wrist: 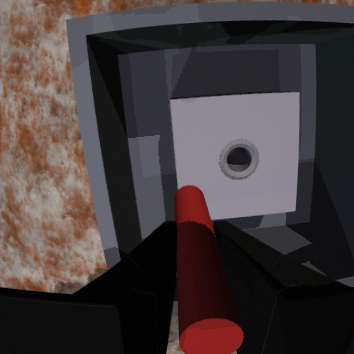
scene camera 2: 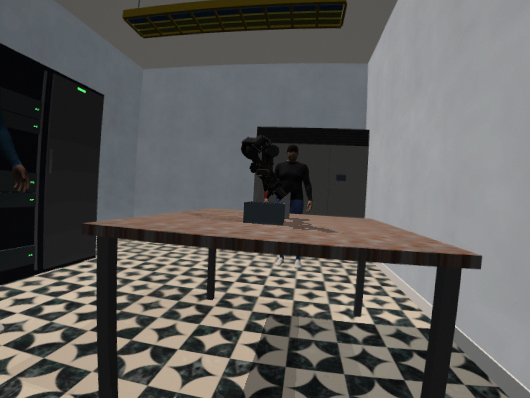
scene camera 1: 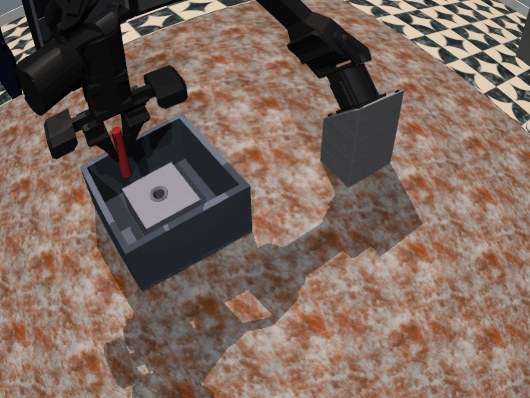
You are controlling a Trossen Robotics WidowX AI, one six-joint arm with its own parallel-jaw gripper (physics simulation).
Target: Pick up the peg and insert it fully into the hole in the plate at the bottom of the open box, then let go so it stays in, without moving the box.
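Places are measured from the arm's base along level axes (x right, y ahead, z up), in centimetres.
Pixels of known places: gripper, fingertip midpoint: (wrist: 194, 231) (scene camera 2: 265, 191) (scene camera 1: 122, 157); arm's base at its link origin: (scene camera 2: 284, 197) (scene camera 1: 362, 104).
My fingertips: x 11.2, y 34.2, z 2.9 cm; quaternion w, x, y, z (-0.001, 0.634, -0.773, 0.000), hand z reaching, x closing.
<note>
Ahead of a thing's pixels: the offset from my fingertips to its top centre. "spot": to the spot under its first point. Level surfaces: height alone.
The red peg @[dx +0.0, dy +0.0, dz +4.9 cm] (scene camera 1: 120, 145) (scene camera 2: 265, 194) (wrist: 202, 270) is held nearly upright, leaning a little in scene camera 1. My gripper (scene camera 1: 123, 158) (wrist: 194, 231) is shut on it. The peg's lower end is inside the open dark box @[dx -0.5, dy -3.9, dz -5.8 cm] (scene camera 1: 195, 240) (scene camera 2: 264, 213) (wrist: 91, 125), below the rim and apart from the hole. The pale square plate @[dx -0.5, dy -3.9, dz -9.5 cm] (scene camera 1: 175, 202) (wrist: 270, 120) lies at the box's bottom with a round hole @[spot: dx +0.4, dy -4.2, dz -10.9 cm] (scene camera 1: 158, 194) (wrist: 239, 159) in it. In the wrist view the peg's lower end overlaps the plate's lower left edge, left of and below the hole. Its height above the plate is unclear.
A grey block-like part (scene camera 1: 362, 140) at the end of a dark arm (scene camera 1: 330, 45) stands to the right of the box in scene camera 1. Shadows lie across the table @[dz -15.6 cm] (scene camera 1: 300, 360) (scene camera 2: 350, 235). A person (scene camera 2: 292, 177) stands behind the table, and a dark cabinet (scene camera 2: 75, 170) is at the left.
</note>
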